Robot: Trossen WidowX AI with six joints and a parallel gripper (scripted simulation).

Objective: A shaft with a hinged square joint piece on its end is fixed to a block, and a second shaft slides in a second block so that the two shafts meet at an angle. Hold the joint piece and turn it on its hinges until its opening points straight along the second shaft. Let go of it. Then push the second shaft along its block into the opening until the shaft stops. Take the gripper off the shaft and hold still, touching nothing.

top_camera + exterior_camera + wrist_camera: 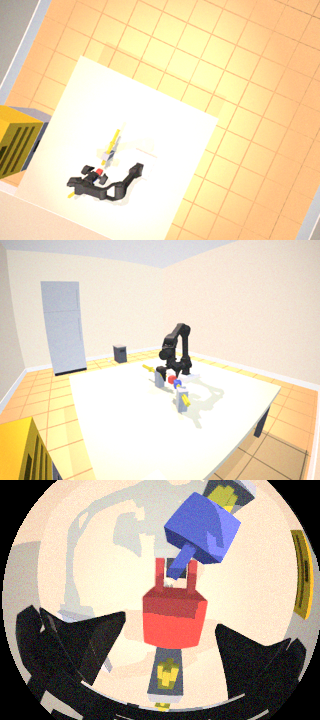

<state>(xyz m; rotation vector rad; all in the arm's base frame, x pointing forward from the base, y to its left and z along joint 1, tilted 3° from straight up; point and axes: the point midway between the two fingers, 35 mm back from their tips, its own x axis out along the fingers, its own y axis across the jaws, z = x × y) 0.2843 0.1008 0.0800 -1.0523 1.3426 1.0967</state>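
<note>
The red square joint piece is 20 mm to the left of my gripper tip and 10 mm above it.
</note>
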